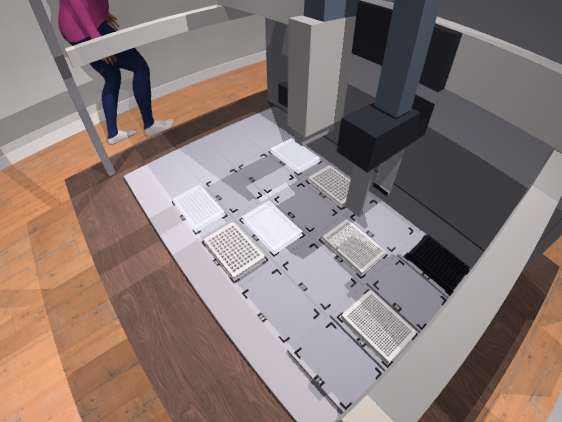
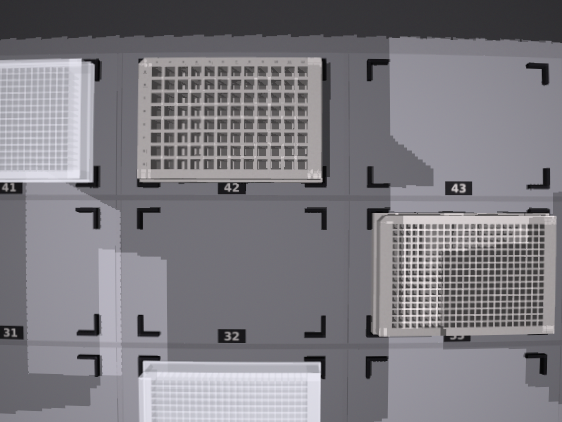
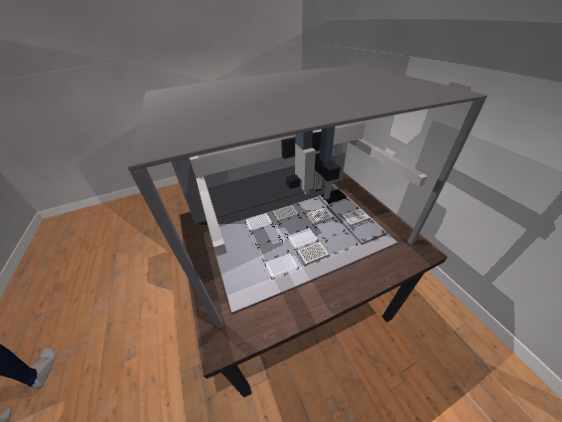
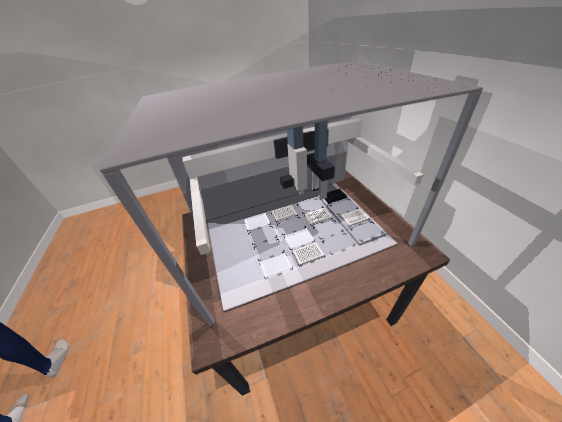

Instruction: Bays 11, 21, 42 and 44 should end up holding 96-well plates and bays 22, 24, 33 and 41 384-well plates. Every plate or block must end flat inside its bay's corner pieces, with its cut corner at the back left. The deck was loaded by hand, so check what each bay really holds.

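Frame: origin at the robot's base, x up, y left, z back, level; centimetres.
Seen in the pictures: gripper, fingertip midpoint: (image 1: 367,199) (image 3: 321,194) (image 4: 319,194); robot's base, link origin: (image 1: 173,202) (image 3: 272,278) (image 4: 265,278).
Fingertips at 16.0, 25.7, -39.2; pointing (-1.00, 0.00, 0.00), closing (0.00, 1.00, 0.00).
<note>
Offsets run from my fingertips to a thing's top centre, as dx, dy, dz.
My gripper (image 1: 370,202) (image 3: 323,192) is open and empty, above the back of the deck near bays 42 and 43. A beige 384-well plate @[-14.5, +0.0, +0.0] (image 1: 354,247) (image 2: 465,275) lies in bay 33, its cut corner at the back left. A beige 96-well plate @[-14.6, +10.7, +16.4] (image 1: 330,184) (image 2: 230,117) lies in bay 42, cut corner also back left. A pale fine-grid plate @[-14.6, +10.7, +32.8] (image 1: 295,155) (image 2: 40,120) is in bay 41, another @[-14.6, -10.7, +16.4] (image 1: 272,226) (image 2: 230,395) in bay 22. Bay 24 holds a beige 384-well plate @[-13.1, -10.7, -16.4] (image 1: 378,326), bay 11 a white plate @[-14.5, -21.4, +32.8] (image 1: 198,207), bay 44 a black plate @[-13.1, +10.7, -16.4] (image 1: 439,262). Bay 21 is empty.
A beige 96-well plate @[-14.5, -21.4, +16.4] (image 1: 235,250) (image 4: 308,254) lies in bay 12. The parked pipetting stage (image 1: 320,75) (image 3: 304,167) hangs left of my gripper. Bays 31, 32, 43, 34, 23, 13 and 14 hold no plate. A person (image 1: 125,85) stands beyond the table's left side.
</note>
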